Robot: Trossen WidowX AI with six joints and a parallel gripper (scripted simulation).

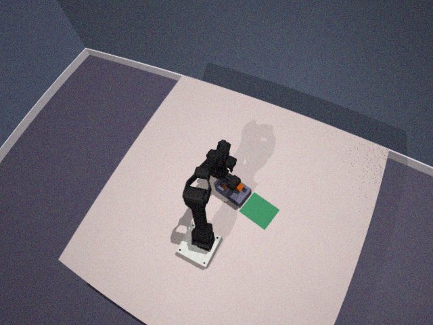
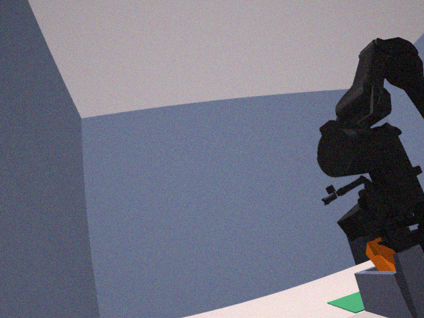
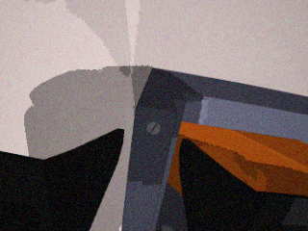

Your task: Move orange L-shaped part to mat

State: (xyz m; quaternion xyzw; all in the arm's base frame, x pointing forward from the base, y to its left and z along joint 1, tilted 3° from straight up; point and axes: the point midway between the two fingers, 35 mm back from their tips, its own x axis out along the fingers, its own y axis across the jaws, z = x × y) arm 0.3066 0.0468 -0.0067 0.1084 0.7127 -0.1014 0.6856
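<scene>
My gripper tip is 2 cm past the orange L-shaped part, 5 cm to the left of it and 1 cm below it. Round my gripper tip: green mat 7 cm behind, 21 cm to the right, 5 cm below.
</scene>
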